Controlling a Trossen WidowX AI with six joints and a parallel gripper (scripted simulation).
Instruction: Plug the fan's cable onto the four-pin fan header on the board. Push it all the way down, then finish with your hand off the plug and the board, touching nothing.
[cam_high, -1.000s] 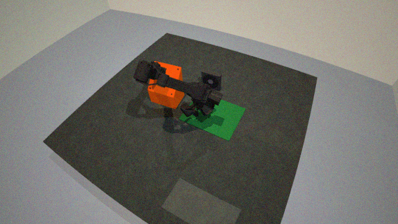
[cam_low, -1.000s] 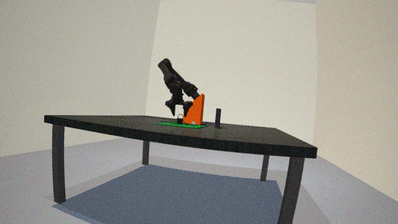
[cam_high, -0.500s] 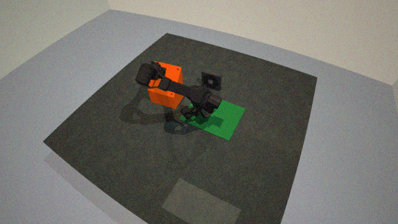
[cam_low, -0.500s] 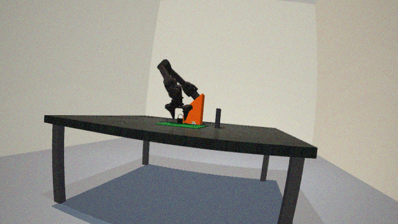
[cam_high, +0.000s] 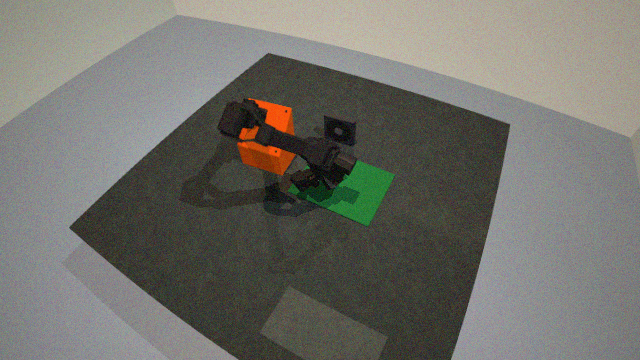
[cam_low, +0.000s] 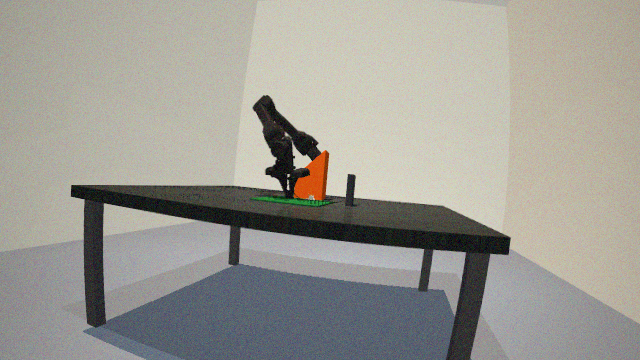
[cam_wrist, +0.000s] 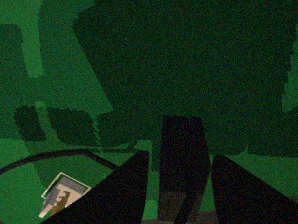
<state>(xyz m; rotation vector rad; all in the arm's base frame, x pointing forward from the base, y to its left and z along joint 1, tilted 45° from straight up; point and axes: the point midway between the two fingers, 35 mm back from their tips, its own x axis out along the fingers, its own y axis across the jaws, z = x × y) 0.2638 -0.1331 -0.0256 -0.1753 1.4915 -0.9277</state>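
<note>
Now: gripper tip 8 cm short of the green board, 5 cm to the right of it and 4 cm above it. From my gripper tip the other things lie so: dark fan plug (1 cm behind); then dark square fan (1 cm behind, 24 cm to the left, 3 cm above).
</note>
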